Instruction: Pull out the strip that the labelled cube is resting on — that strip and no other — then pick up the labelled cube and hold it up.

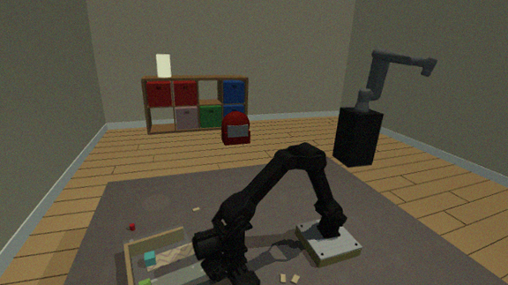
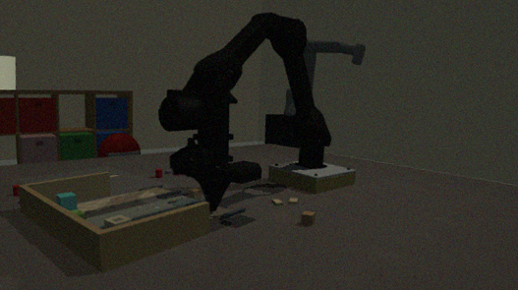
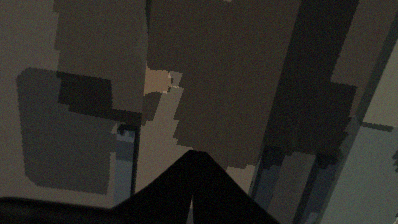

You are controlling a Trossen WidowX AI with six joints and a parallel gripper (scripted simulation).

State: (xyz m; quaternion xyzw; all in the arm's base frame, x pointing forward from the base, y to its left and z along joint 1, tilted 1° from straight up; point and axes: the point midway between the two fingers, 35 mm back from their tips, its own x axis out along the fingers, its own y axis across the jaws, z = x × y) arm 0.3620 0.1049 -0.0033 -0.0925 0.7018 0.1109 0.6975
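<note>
Now: the tan strip 9 cm ahead of my gripper tip and 3 cm to the left of it. From my gripper tip the other things lie so: labelled cube (19 cm ahead, 5 cm to the left, 2 cm above).
</note>
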